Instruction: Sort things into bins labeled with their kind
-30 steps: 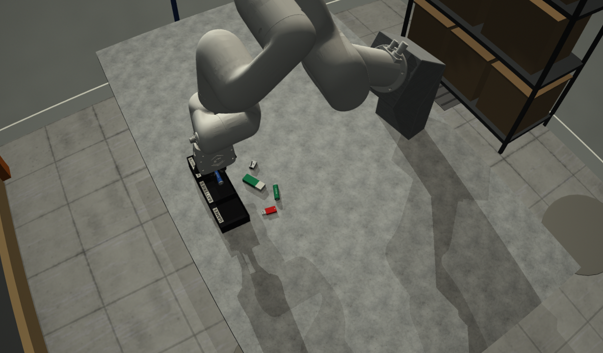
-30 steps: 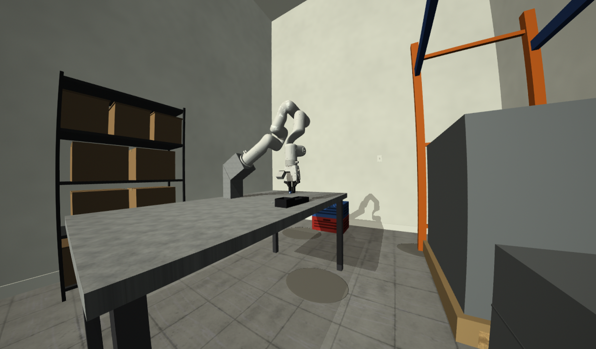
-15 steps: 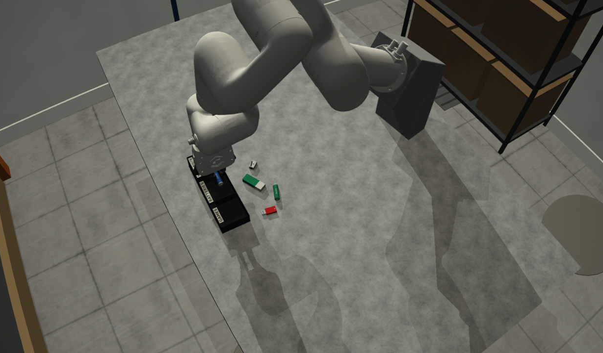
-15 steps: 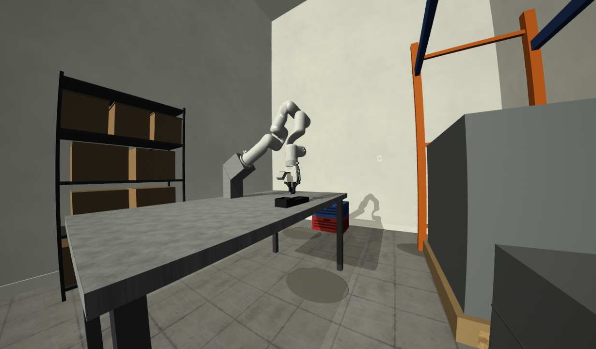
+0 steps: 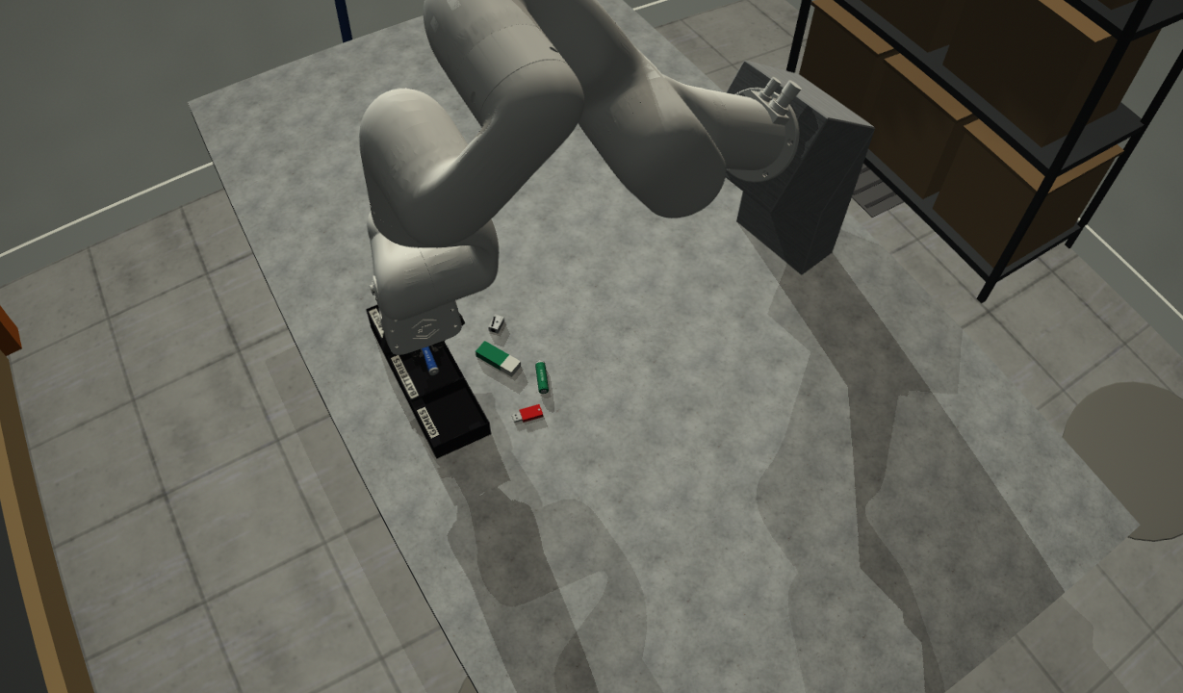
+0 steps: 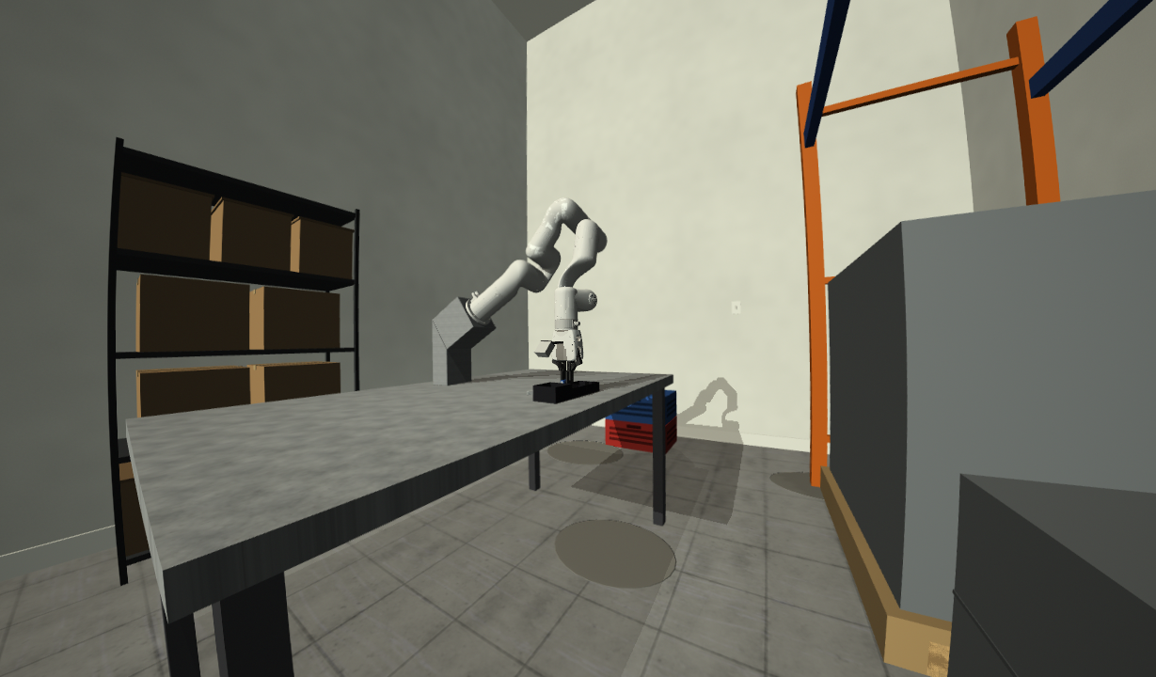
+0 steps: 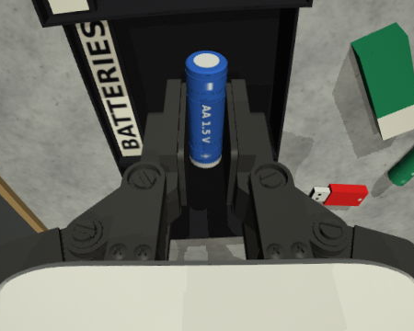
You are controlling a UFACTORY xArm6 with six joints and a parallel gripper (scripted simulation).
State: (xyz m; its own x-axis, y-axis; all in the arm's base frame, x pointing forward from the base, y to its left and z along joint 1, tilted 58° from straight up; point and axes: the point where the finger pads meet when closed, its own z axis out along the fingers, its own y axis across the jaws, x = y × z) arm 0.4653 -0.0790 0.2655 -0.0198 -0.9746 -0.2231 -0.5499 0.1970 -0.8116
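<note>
Now: hand 1 cm short of the black three-compartment bin and 4 cm above it. From my hand the other things lie so: black cube: 9 cm to the right, 5 cm below; blue battery: 2 cm below; white cartridge: 10 cm behind, 2 cm to the left, 5 cm below.
</note>
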